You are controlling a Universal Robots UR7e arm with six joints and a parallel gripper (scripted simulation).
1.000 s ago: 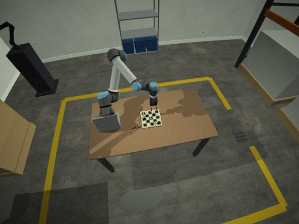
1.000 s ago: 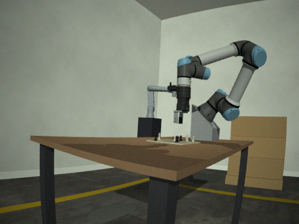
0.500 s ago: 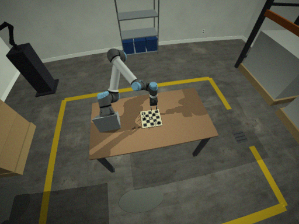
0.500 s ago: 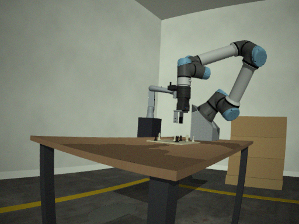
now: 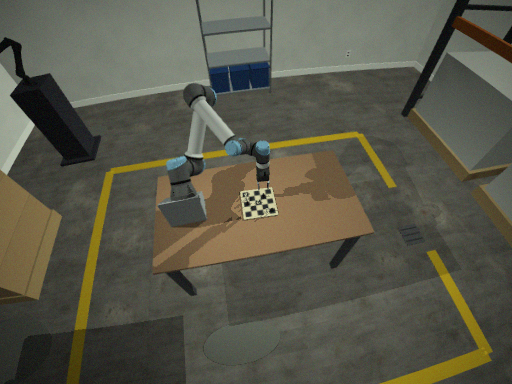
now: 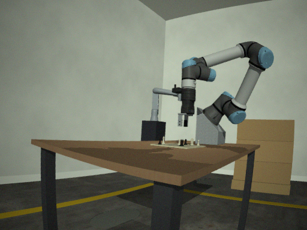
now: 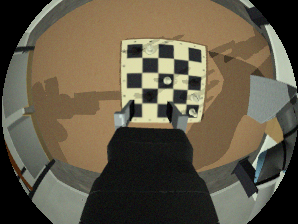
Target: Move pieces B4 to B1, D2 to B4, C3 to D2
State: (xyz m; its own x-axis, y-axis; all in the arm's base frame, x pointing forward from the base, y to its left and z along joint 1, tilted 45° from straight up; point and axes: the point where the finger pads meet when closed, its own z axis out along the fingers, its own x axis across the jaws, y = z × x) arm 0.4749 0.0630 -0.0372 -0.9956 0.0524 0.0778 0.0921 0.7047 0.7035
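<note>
The chessboard lies 12 cm below my hand, 4 cm behind it and 3 cm to the right of it. Round my hand: black piece: 10 cm below; white piece: 11 cm behind, 10 cm below, 1 cm to the left.
</note>
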